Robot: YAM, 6 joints.
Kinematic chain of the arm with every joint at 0, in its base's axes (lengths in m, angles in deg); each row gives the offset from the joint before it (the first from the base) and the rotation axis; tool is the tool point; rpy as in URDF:
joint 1: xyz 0 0 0.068 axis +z
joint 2: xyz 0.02 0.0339 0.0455 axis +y
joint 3: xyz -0.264 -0.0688 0 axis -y
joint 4: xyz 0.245 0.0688 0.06 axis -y
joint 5: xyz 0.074 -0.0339 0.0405 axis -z
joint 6: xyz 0.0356 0 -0.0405 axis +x
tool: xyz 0 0 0 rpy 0 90 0
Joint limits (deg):
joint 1: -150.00..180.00
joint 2: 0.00..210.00
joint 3: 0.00..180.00
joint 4: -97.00..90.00
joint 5: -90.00..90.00
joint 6: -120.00..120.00
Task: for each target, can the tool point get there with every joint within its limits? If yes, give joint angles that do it. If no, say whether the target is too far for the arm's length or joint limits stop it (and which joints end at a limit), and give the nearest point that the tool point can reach.
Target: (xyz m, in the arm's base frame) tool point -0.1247 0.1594 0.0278
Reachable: yes | joints 129.90 117.14 40.26 -41.72 10.61 61.72
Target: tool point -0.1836 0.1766 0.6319
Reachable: yes | joints 140.60 98.10 151.97 -40.61 34.05 91.41
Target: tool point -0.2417 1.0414 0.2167
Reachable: no: too far | nearest point -0.1453 0.6262 0.1748 | short by 0.428 m
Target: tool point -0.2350 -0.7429 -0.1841
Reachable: no: too far | nearest point -0.1818 -0.5746 -0.1149 | short by 0.190 m
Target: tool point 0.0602 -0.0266 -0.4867
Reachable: no: joint limits stop it (at a limit: joint 2) | nearest point 0.1070 -0.0473 -0.3556 | short by 0.141 m
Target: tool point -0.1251 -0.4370 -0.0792
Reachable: yes | joints -109.15 162.13 104.60 -32.23 -44.93 -13.13
